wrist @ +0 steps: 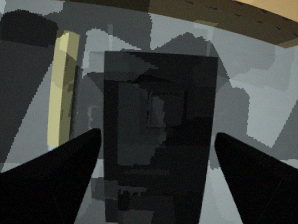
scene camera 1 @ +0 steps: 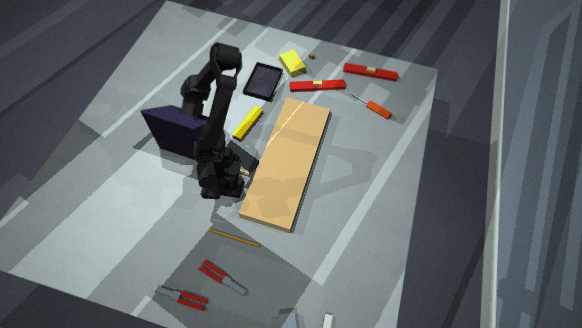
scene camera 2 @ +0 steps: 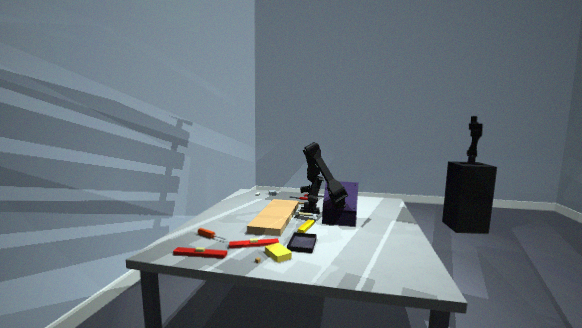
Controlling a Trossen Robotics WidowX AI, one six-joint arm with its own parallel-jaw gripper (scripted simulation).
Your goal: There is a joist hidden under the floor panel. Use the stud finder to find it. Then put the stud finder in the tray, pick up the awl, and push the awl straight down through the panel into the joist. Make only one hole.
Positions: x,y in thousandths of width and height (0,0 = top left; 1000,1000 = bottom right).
My gripper (scene camera 1: 389,562) is open and holds nothing. Further things: a stud finder (wrist: 529,484), an awl (wrist: 223,212) and a tray (scene camera 1: 453,245).
My gripper shows as well in the wrist view (wrist: 535,614).
